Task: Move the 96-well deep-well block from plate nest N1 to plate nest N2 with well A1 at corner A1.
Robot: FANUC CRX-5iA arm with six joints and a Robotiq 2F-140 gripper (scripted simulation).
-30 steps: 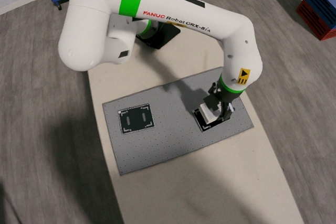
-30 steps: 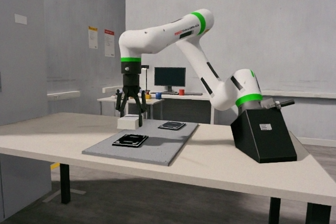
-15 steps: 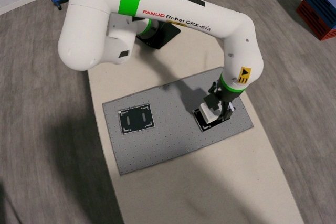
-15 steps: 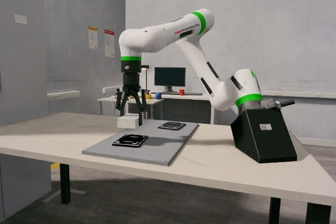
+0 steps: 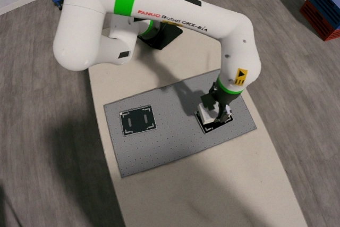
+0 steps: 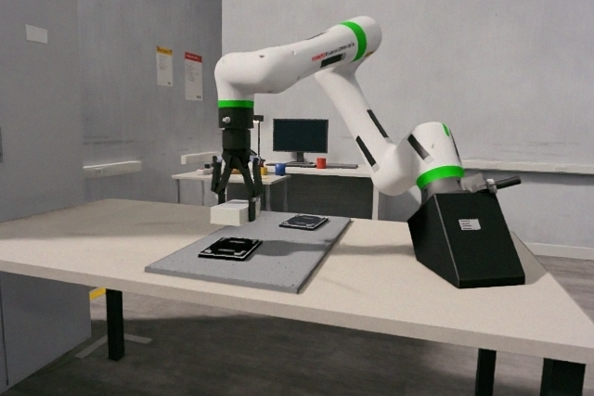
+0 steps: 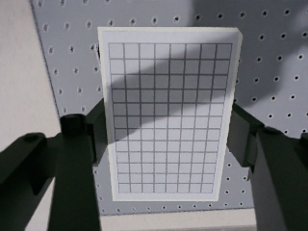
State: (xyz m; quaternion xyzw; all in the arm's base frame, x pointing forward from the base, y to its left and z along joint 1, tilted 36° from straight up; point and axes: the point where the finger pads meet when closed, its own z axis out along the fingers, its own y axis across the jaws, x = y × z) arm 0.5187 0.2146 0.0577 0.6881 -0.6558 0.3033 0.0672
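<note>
Right now the black plate nest N2 is 34 cm to the right of my hand, 10 cm below it and 9 cm behind it. Round my hand: plate nest N1 (10 cm below, 2 cm to the left, 1 cm ahead); then white 96-well deep-well block (1 cm below).
</note>
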